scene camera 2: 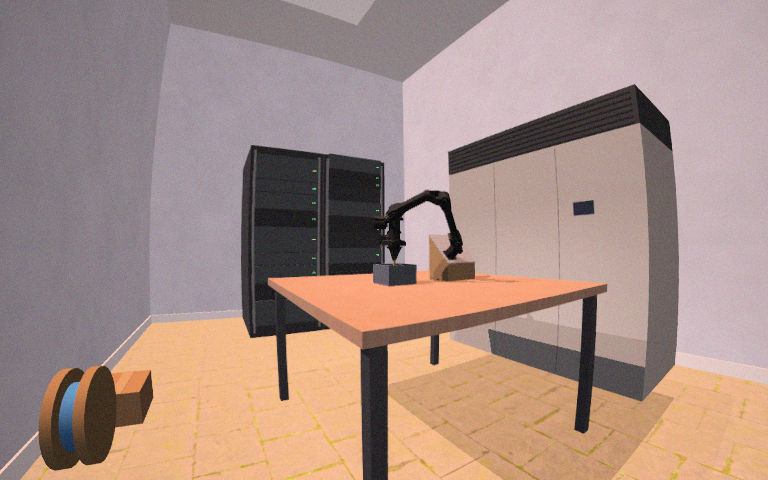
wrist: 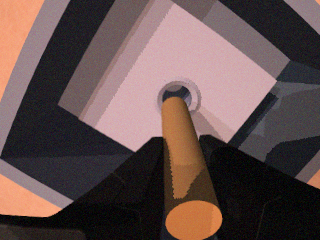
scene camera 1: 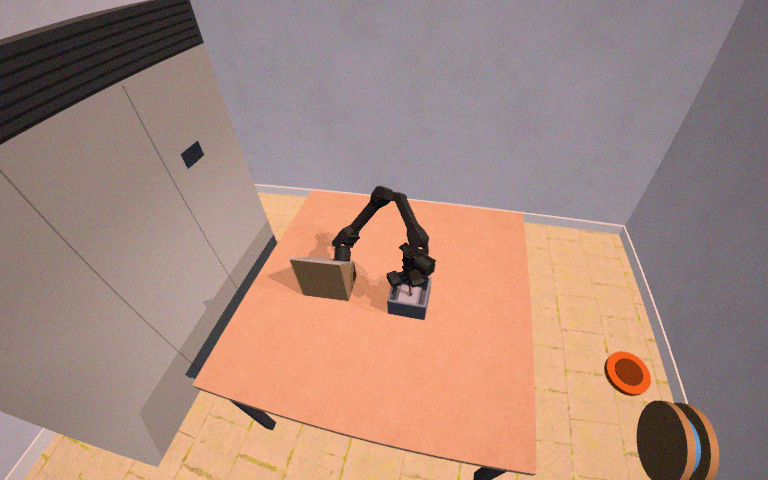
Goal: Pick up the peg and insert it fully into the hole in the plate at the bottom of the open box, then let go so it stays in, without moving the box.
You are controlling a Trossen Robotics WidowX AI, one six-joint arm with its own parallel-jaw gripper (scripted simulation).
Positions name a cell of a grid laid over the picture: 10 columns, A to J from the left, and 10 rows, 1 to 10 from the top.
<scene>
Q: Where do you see a box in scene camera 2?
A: At F6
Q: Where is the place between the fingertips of my gripper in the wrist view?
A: At F7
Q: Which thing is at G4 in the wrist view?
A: A pale plate.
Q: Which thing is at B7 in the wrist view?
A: A box.
</scene>
